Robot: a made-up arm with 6 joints.
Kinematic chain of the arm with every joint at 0, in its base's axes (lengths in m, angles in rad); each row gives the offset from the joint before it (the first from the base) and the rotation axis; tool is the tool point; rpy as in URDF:
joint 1: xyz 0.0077 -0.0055 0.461 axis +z
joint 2: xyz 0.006 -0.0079 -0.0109 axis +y
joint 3: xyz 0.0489 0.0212 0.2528 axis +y
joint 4: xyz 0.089 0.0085 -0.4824 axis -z
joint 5: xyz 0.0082 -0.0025 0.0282 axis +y
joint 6: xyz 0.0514 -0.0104 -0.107 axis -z
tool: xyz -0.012 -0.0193 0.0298 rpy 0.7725 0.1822 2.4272
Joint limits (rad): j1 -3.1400..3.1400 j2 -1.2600..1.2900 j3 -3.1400..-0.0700 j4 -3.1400..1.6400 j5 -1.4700..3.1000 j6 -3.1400..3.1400
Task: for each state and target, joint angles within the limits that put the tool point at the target. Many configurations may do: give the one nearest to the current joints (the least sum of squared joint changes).
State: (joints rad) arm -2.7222 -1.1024 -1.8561 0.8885 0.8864 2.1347
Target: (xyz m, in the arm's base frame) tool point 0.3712 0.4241 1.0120
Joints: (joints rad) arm -2.2232 -1.2100 -2.4428 0.9081 0.6289 2.2892
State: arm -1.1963 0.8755 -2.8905 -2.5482 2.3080 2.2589
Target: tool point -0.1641 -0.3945 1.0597
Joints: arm -1.9071 0.5850 -2.9074 -2.5068 1.9979 2.3563
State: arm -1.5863 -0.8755 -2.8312 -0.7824 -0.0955 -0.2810
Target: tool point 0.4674 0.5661 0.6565
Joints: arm -2.1655 -1.1380 -3.1400 -0.8335 -0.4640 -0.3261
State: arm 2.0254 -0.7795 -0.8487 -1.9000 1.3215 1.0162
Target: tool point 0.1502 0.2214 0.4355
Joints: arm 1.2094 -0.7863 -0.0700 -1.4550 1.9525 1.1291
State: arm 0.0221 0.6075 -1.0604 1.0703 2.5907 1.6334
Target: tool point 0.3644 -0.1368 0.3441
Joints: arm -0.5226 0.3629 -0.8344 0.9861 2.7454 1.5835
